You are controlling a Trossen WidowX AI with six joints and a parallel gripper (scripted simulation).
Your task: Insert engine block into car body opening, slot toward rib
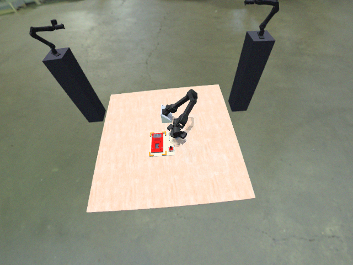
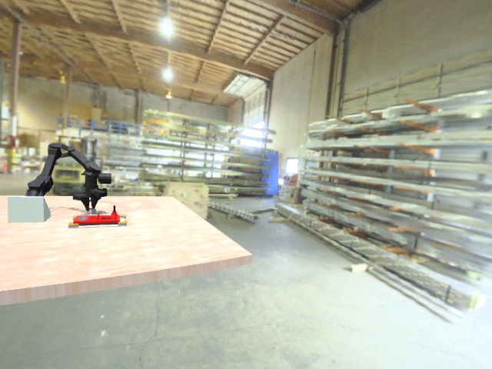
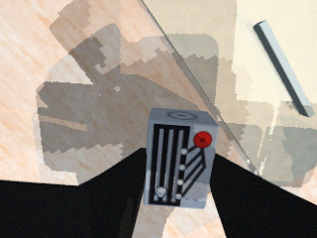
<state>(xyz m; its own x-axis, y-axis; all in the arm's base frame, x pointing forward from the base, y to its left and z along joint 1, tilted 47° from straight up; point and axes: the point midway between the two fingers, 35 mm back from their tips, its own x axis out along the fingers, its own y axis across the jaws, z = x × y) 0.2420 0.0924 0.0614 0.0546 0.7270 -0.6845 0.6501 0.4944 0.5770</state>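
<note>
Now: the plate 160 mm to the right of my gripper tip, 70 mm ahead of it and 10 mm below it. Round my gripper tip: grey engine block: 10 mm below.
</note>
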